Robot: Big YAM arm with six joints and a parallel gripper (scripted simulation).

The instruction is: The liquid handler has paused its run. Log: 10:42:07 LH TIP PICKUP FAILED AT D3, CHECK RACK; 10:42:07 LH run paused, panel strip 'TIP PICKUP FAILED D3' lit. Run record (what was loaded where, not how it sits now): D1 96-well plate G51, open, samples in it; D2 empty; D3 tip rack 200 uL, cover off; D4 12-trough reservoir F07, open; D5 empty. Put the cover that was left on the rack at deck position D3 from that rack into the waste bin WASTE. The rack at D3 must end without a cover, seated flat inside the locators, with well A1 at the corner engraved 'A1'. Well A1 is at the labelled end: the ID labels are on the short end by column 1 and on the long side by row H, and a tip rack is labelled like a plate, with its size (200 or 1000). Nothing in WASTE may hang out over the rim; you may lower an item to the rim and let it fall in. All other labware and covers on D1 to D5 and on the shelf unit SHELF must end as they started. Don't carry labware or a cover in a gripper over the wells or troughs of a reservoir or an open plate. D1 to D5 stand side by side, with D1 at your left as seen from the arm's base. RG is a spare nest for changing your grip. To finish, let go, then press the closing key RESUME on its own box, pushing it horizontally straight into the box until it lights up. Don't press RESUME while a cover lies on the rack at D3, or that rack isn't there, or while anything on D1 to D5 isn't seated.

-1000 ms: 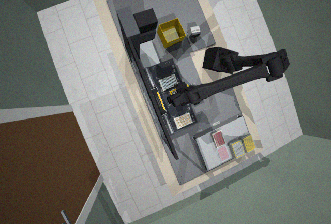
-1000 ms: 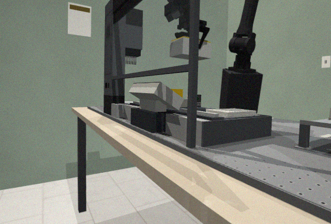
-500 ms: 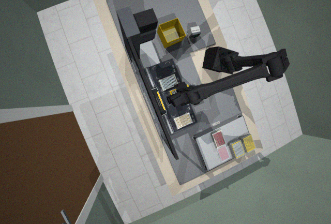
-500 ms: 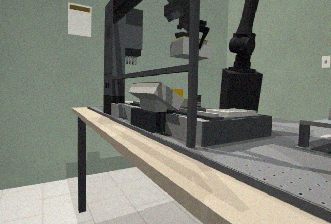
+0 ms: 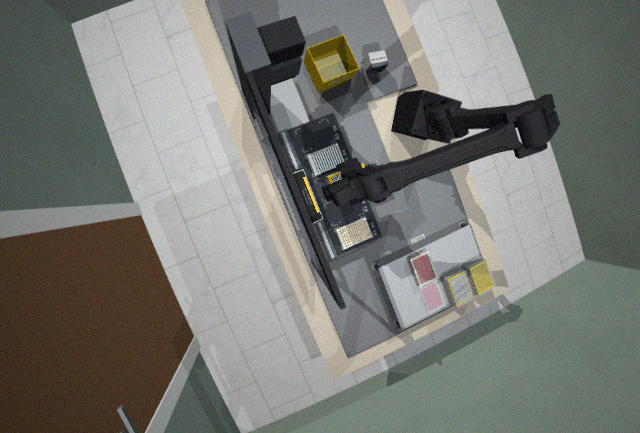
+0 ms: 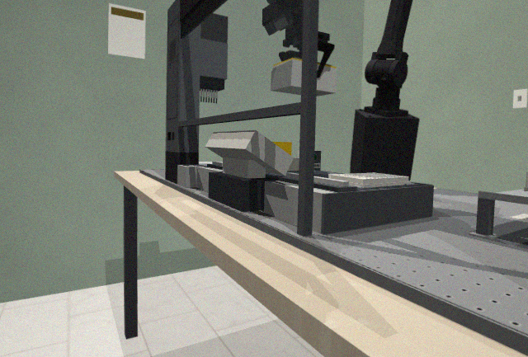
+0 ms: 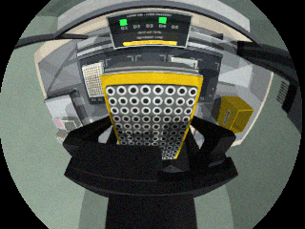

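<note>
Right now my hand is 1 cm to the left of the yellow-framed tip rack and 1 cm below it. From my hand the other things lie so: gantry post (28 cm to the left, 14 cm ahead, 5 cm below); cream plate (22 cm below, 20 cm to the left, 3 cm behind); yellow waste bin (46 cm to the right, 24 cm below, 8 cm behind).
</note>
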